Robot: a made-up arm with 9 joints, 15 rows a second.
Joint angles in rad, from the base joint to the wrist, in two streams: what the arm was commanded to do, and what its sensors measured. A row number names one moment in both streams.
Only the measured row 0 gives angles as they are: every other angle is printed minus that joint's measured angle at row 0.
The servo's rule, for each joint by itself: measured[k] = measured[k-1] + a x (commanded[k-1-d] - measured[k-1]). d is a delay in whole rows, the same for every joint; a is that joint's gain. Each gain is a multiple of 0.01, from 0.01 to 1. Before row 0 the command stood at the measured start. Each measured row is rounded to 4 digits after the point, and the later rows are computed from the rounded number. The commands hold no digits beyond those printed.
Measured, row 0:
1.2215, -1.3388, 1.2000, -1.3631, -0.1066, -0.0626, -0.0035, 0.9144, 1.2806
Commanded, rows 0 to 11:
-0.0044, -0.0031, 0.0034, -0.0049, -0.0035, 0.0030, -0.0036, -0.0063, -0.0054
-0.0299, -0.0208, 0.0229, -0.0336, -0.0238, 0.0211, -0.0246, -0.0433, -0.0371
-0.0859, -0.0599, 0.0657, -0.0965, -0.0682, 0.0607, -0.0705, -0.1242, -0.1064
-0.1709, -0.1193, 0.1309, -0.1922, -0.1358, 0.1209, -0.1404, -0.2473, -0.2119
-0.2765, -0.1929, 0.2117, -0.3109, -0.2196, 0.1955, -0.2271, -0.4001, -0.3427
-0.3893, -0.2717, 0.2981, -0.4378, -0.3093, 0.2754, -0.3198, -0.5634, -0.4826
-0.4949, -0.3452, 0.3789, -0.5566, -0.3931, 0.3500, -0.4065, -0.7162, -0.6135
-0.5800, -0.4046, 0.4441, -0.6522, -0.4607, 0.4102, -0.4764, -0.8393, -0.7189
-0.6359, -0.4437, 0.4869, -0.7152, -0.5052, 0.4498, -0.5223, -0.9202, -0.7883
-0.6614, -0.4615, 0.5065, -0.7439, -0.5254, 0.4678, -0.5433, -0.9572, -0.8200
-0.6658, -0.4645, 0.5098, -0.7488, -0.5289, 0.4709, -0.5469, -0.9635, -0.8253
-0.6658, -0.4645, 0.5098, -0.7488, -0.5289, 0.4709, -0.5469, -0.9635, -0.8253
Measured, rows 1 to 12:
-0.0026, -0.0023, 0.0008, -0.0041, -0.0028, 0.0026, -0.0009, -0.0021, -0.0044
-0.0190, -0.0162, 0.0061, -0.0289, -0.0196, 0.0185, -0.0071, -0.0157, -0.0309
-0.0591, -0.0490, 0.0204, -0.0857, -0.0585, 0.0548, -0.0236, -0.0515, -0.0921
-0.1262, -0.1017, 0.0469, -0.1752, -0.1203, 0.1116, -0.0540, -0.1161, -0.1891
-0.2164, -0.1701, 0.0865, -0.2892, -0.1997, 0.1838, -0.0990, -0.2098, -0.3135
-0.3201, -0.2463, 0.1373, -0.4140, -0.2874, 0.2626, -0.1564, -0.3265, -0.4505
-0.4250, -0.3205, 0.1953, -0.5338, -0.3720, 0.3378, -0.2214, -0.4551, -0.5825
-0.5180, -0.3836, 0.2550, -0.6333, -0.4430, 0.4001, -0.2877, -0.5819, -0.6930
-0.5887, -0.4287, 0.3107, -0.7021, -0.4928, 0.4428, -0.3487, -0.6935, -0.7702
-0.6323, -0.4533, 0.3577, -0.7372, -0.5189, 0.4643, -0.3993, -0.7805, -0.8105
-0.6524, -0.4617, 0.3942, -0.7469, -0.5269, 0.4700, -0.4377, -0.8409, -0.8225
-0.6604, -0.4638, 0.4219, -0.7485, -0.5285, 0.4708, -0.4661, -0.8814, -0.8248
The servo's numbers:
d 0
a 0.60 0.75 0.24 0.84 0.80 0.86 0.26 0.33 0.81

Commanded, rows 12 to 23:
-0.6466, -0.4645, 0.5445, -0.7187, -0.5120, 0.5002, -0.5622, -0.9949, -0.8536
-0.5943, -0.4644, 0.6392, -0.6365, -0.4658, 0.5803, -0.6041, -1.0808, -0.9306
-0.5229, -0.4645, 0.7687, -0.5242, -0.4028, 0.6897, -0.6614, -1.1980, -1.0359
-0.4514, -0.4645, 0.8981, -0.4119, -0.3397, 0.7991, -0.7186, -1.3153, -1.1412
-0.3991, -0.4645, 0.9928, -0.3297, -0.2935, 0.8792, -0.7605, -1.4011, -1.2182
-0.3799, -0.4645, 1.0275, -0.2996, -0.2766, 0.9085, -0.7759, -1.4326, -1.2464
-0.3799, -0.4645, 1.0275, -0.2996, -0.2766, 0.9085, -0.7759, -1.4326, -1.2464
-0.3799, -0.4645, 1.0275, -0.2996, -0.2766, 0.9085, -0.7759, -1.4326, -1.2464
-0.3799, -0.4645, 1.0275, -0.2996, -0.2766, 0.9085, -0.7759, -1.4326, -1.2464
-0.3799, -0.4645, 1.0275, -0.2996, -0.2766, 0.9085, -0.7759, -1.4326, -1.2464
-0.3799, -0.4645, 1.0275, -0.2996, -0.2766, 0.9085, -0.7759, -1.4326, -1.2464
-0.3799, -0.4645, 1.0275, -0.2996, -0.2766, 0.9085, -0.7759, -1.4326, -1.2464
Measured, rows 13 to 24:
-0.6521, -0.4643, 0.4513, -0.7235, -0.5153, 0.4961, -0.4911, -0.9189, -0.8481
-0.6174, -0.4644, 0.4964, -0.6504, -0.4757, 0.5685, -0.5205, -0.9723, -0.9149
-0.5607, -0.4645, 0.5618, -0.5444, -0.4174, 0.6727, -0.5571, -1.0468, -1.0129
-0.4951, -0.4645, 0.6425, -0.4331, -0.3552, 0.7814, -0.5991, -1.1354, -1.1168
-0.4375, -0.4645, 0.7266, -0.3462, -0.3058, 0.8655, -0.6411, -1.2231, -1.1989
-0.4029, -0.4645, 0.7988, -0.3071, -0.2824, 0.9025, -0.6761, -1.2922, -1.2374
-0.3891, -0.4645, 0.8537, -0.3008, -0.2778, 0.9077, -0.7020, -1.3385, -1.2447
-0.3836, -0.4645, 0.8954, -0.2998, -0.2768, 0.9084, -0.7212, -1.3696, -1.2461
-0.3814, -0.4645, 0.9271, -0.2996, -0.2766, 0.9085, -0.7354, -1.3904, -1.2463
-0.3805, -0.4645, 0.9512, -0.2996, -0.2766, 0.9085, -0.7459, -1.4043, -1.2464
-0.3801, -0.4645, 0.9695, -0.2996, -0.2766, 0.9085, -0.7537, -1.4136, -1.2464
-0.3800, -0.4645, 0.9834, -0.2996, -0.2766, 0.9085, -0.7595, -1.4199, -1.2464

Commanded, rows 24 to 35:
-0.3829, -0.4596, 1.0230, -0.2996, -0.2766, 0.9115, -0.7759, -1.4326, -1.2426
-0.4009, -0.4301, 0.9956, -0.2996, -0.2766, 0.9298, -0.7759, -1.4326, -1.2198
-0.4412, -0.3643, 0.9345, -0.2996, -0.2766, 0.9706, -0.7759, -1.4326, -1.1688
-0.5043, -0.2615, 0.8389, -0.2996, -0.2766, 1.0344, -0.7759, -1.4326, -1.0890
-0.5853, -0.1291, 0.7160, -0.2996, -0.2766, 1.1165, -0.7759, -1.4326, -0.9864
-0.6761, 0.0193, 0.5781, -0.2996, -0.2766, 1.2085, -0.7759, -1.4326, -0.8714
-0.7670, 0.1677, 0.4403, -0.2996, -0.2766, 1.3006, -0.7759, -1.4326, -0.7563
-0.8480, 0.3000, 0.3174, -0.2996, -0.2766, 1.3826, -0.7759, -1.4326, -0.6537
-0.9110, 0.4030, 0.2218, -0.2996, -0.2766, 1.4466, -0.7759, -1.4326, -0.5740
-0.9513, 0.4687, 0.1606, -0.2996, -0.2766, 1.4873, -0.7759, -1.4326, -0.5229
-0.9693, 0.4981, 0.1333, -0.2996, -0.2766, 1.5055, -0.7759, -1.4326, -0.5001
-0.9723, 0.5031, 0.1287, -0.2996, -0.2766, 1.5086, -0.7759, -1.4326, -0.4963
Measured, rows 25 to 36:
-0.3817, -0.4608, 0.9929, -0.2996, -0.2766, 0.9111, -0.7638, -1.4241, -1.2433
-0.3932, -0.4378, 0.9935, -0.2996, -0.2766, 0.9272, -0.7669, -1.4269, -1.2243
-0.4220, -0.3827, 0.9793, -0.2996, -0.2766, 0.9645, -0.7692, -1.4288, -1.1793
-0.4714, -0.2918, 0.9456, -0.2996, -0.2766, 1.0246, -0.7709, -1.4301, -1.1062
-0.5397, -0.1698, 0.8905, -0.2996, -0.2766, 1.1036, -0.7722, -1.4309, -1.0092
-0.6215, -0.0280, 0.8155, -0.2996, -0.2766, 1.1938, -0.7732, -1.4315, -0.8976
-0.7088, 0.1188, 0.7255, -0.2996, -0.2766, 1.2856, -0.7739, -1.4319, -0.7831
-0.7923, 0.2547, 0.6276, -0.2996, -0.2766, 1.3690, -0.7744, -1.4321, -0.6783
-0.8635, 0.3659, 0.5302, -0.2996, -0.2766, 1.4357, -0.7748, -1.4323, -0.5938
-0.9162, 0.4430, 0.4415, -0.2996, -0.2766, 1.4801, -0.7751, -1.4324, -0.5364
-0.9481, 0.4843, 0.3675, -0.2996, -0.2766, 1.5019, -0.7753, -1.4325, -0.5070
-0.9626, 0.4984, 0.3102, -0.2996, -0.2766, 1.5077, -0.7755, -1.4325, -0.4983

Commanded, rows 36 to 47:
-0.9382, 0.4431, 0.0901, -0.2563, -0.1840, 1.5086, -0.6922, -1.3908, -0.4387
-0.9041, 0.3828, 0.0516, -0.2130, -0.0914, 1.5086, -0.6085, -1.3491, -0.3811
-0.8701, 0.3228, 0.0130, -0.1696, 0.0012, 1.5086, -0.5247, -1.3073, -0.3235
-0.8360, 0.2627, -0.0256, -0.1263, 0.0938, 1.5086, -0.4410, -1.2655, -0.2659
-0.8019, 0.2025, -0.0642, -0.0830, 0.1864, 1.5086, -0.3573, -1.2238, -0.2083
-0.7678, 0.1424, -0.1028, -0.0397, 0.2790, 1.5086, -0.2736, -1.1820, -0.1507
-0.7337, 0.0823, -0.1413, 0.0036, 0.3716, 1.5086, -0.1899, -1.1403, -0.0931
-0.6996, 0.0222, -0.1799, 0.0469, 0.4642, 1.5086, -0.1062, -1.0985, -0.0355
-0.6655, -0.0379, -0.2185, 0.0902, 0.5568, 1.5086, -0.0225, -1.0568, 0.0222
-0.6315, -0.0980, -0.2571, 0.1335, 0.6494, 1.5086, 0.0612, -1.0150, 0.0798
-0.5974, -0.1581, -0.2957, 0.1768, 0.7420, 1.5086, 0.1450, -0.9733, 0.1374
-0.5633, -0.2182, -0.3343, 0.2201, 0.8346, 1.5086, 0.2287, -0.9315, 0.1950
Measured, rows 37 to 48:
-0.9480, 0.4569, 0.2574, -0.2632, -0.2025, 1.5085, -0.7538, -1.4187, -0.4500
-0.9217, 0.4013, 0.2080, -0.2210, -0.1136, 1.5086, -0.7160, -1.3957, -0.3942
-0.8907, 0.3424, 0.1612, -0.1778, -0.0218, 1.5086, -0.6663, -1.3665, -0.3369
-0.8579, 0.2826, 0.1164, -0.1345, 0.0707, 1.5086, -0.6077, -1.3332, -0.2794
-0.8243, 0.2225, 0.0731, -0.0912, 0.1633, 1.5086, -0.5426, -1.2971, -0.2218
-0.7904, 0.1624, 0.0309, -0.0479, 0.2559, 1.5086, -0.4727, -1.2591, -0.1642
-0.7564, 0.1023, -0.0104, -0.0046, 0.3485, 1.5086, -0.3992, -1.2199, -0.1066
-0.7223, 0.0422, -0.0511, 0.0387, 0.4411, 1.5086, -0.3230, -1.1798, -0.0490
-0.6882, -0.0179, -0.0913, 0.0820, 0.5337, 1.5086, -0.2449, -1.1392, 0.0087
-0.6542, -0.0780, -0.1311, 0.1253, 0.6263, 1.5086, -0.1653, -1.0982, 0.0663
-0.6201, -0.1381, -0.1706, 0.1686, 0.7189, 1.5086, -0.0846, -1.0570, 0.1239
-0.5860, -0.1982, -0.2099, 0.2119, 0.8115, 1.5086, -0.0031, -1.0156, 0.1815

